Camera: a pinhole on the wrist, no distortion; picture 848 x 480 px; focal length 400.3 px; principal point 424.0 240.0 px. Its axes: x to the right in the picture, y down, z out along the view. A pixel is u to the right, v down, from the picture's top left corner.
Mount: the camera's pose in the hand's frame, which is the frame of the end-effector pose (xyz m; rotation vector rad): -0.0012 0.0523 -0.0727 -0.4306 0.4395 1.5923
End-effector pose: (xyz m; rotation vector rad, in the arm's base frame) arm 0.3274 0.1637 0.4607 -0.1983 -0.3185 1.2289
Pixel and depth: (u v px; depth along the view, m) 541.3 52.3 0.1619
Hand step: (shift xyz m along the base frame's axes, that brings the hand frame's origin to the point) -0.1544 0.1242 -0.0123
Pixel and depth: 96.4 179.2 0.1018
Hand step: -0.0459 0.0276 0.0448
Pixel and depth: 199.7 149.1 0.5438
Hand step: -0.2234 0.1429 0.5044
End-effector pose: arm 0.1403 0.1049 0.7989 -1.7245 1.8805 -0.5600
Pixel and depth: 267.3 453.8 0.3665
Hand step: 0.1245 0.2166 -0.2973
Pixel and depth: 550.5 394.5 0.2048
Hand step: -0.1146 0.1108 -0.1758
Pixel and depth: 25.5 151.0 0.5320
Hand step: 0.4910 -0.1246 -0.4534
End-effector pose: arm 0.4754 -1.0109 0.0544 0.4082 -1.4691 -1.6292
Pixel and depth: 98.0 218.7 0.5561
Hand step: -0.5122 0.3599 0.1353
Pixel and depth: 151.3 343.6 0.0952
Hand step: -0.0014 0.0486 0.0454
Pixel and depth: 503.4 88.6 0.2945
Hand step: -0.0639 0.0351 0.3087
